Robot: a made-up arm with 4 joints. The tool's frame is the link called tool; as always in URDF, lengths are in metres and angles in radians.
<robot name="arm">
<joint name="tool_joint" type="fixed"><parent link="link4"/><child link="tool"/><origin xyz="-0.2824 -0.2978 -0.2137" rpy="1.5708 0 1.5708"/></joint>
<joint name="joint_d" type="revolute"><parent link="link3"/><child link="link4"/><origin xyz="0.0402 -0.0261 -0.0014" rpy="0 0 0"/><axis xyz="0 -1 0"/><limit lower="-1.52" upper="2.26"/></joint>
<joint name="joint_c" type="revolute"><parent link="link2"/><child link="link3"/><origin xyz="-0.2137 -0.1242 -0.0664" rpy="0 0 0"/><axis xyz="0.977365 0.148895 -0.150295"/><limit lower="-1.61" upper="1.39"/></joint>
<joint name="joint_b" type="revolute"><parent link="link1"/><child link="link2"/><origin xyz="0.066 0.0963 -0.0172" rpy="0 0 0"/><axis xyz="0 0 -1"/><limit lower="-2.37" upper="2.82"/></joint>
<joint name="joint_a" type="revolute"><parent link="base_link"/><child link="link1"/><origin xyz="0.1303 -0.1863 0.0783" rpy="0 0 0"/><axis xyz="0 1 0"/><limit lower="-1.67" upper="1.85"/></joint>
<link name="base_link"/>
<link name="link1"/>
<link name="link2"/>
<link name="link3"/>
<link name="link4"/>
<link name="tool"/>
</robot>
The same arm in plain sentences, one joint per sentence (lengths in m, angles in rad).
The arm has four revolute joints in a row. What follows holds with every joint at zero, and every direction is one of the base frame's. Joint 1 is mounted 0.1303 m along +x and 0.1863 m along -y and 0.0783 m along +z from the base frame's origin and turns about +y, from -1.67 to 1.85 rad. Joint 2 is mounted 0.066 m along +x and 0.0963 m along +y and 0.0172 m along -z from joint 1 and turns about -z, from -2.37 to 2.82 rad. Joint 3 is mounted 0.2137 m along -x and 0.1242 m along -y and 0.0664 m along -z from joint 2 and turns about the direction (0.977365, 0.148895, -0.150295), from -1.61 to 1.39 rad. Joint 4 is mounted 0.0402 m along +x and 0.0261 m along -y and 0.0014 m along -z from joint 3 and turns about -y, from -1.52 to 2.26 rad. The tool frame, which is the frame that the pose is given for, is mounted 0.2824 m along -x and 0.2978 m along -y and 0.2137 m along -z from joint 4; its axes are the base frame's turned by roll 1.5708, pitch 0 and yaw 1.5708 rad (as in URDF: about the fixed x, then y, then z).
